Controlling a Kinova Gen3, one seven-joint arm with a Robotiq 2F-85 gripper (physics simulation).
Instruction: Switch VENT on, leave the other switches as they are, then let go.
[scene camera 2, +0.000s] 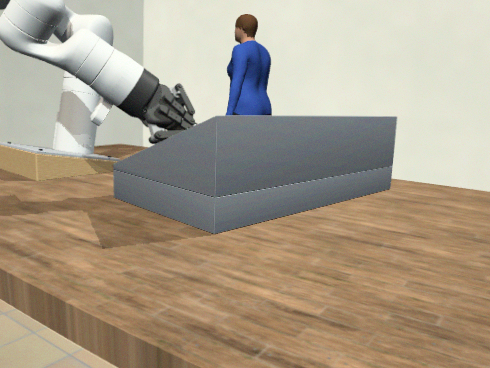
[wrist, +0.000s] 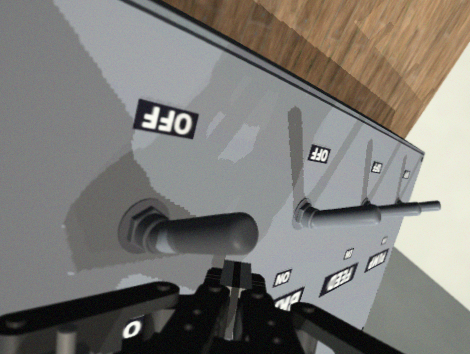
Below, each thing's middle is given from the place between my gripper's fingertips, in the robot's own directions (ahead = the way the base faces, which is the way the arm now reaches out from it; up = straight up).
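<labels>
The switch lever (wrist: 236, 233) is 10 mm above my hand, 50 mm to the right of it and 50 mm behind it. As for the grey switch console (scene camera 2: 230, 171), I find it 20 mm below my hand, 110 mm to the left of it and 60 mm ahead of it.
</labels>
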